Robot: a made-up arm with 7 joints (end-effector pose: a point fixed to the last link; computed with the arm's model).
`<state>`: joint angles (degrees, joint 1 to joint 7).
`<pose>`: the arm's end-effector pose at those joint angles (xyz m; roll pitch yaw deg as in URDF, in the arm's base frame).
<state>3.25 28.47 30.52 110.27 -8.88 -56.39 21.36</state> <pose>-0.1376 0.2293 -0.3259 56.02 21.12 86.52</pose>
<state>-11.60 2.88 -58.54 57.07 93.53 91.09 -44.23</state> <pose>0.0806 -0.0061 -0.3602 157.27 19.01 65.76</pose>
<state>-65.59 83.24 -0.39 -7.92 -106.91 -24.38 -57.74</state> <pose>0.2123 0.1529 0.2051 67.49 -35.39 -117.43</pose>
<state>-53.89 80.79 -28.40 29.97 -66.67 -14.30 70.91</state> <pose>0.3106 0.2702 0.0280 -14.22 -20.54 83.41</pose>
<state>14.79 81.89 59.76 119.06 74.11 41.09 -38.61</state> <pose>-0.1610 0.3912 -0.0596 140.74 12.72 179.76</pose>
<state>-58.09 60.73 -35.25 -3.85 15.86 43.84 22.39</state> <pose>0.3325 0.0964 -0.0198 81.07 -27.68 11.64</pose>
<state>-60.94 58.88 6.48 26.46 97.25 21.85 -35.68</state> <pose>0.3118 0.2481 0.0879 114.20 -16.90 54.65</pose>
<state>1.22 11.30 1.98 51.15 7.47 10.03 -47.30</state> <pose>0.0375 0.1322 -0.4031 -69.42 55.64 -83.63</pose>
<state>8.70 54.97 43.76 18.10 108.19 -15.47 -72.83</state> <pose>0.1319 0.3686 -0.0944 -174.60 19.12 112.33</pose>
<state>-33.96 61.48 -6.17 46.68 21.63 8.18 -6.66</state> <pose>0.2679 0.3288 -0.1247 84.47 17.46 36.28</pose>
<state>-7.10 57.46 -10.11 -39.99 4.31 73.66 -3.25</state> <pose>0.1973 0.1166 -0.1115 71.02 30.99 25.43</pose>
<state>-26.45 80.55 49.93 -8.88 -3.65 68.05 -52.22</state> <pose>0.1511 0.2720 0.1614 31.10 11.84 18.13</pose>
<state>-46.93 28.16 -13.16 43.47 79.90 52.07 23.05</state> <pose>0.3393 0.1533 -0.1760 118.56 -30.44 34.84</pose>
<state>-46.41 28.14 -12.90 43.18 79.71 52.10 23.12</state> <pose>0.3376 0.1542 -0.1779 118.36 -30.18 35.15</pose>
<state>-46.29 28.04 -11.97 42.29 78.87 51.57 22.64</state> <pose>0.3381 0.1544 -0.1758 116.21 -29.41 36.31</pose>
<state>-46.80 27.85 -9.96 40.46 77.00 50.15 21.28</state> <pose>0.3418 0.1539 -0.1672 111.13 -27.78 38.57</pose>
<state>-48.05 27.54 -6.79 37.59 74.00 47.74 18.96</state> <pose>0.3486 0.1526 -0.1507 103.09 -25.13 41.23</pose>
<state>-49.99 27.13 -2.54 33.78 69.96 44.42 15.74</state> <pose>0.3565 0.1512 -0.1261 92.71 -21.70 43.16</pose>
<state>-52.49 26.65 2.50 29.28 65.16 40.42 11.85</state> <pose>0.3631 0.1506 -0.0945 80.95 -18.36 43.25</pose>
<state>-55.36 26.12 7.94 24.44 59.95 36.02 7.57</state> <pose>0.3658 0.1513 -0.0585 68.80 -16.33 41.22</pose>
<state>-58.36 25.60 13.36 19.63 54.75 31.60 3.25</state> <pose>0.3632 0.1537 -0.0217 57.35 -16.51 37.75</pose>
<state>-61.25 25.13 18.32 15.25 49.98 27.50 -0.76</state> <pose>0.3560 0.1575 0.0118 47.64 -18.85 33.94</pose>
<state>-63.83 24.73 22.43 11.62 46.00 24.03 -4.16</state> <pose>0.3463 0.1615 0.0392 40.26 -22.46 30.67</pose>
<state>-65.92 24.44 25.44 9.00 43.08 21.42 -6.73</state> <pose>0.3371 0.1647 0.0590 35.31 -26.06 28.32</pose>
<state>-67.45 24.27 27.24 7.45 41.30 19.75 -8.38</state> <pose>0.3307 0.1665 0.0718 32.50 -28.78 26.84</pose>
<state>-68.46 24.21 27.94 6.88 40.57 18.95 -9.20</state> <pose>0.3278 0.1666 0.0788 31.36 -30.25 26.02</pose>
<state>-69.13 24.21 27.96 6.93 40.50 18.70 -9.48</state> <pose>0.3275 0.1656 0.0824 31.18 -30.82 25.59</pose>
